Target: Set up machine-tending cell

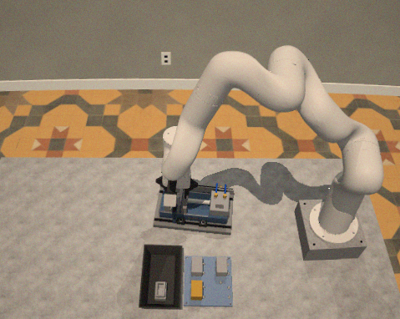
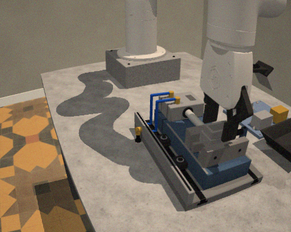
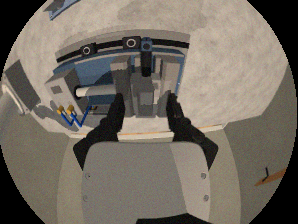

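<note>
Right now my hand is 30 mm short of the fixed jaw and 40 mm above it. Also, from my hand: vise: 70 mm behind, 10 mm to the left, 80 mm below; then grey rail: 80 mm behind, 80 mm to the right, 90 mm below; then work stop: 10 mm ahead, 50 mm to the left, 30 mm below.
</note>
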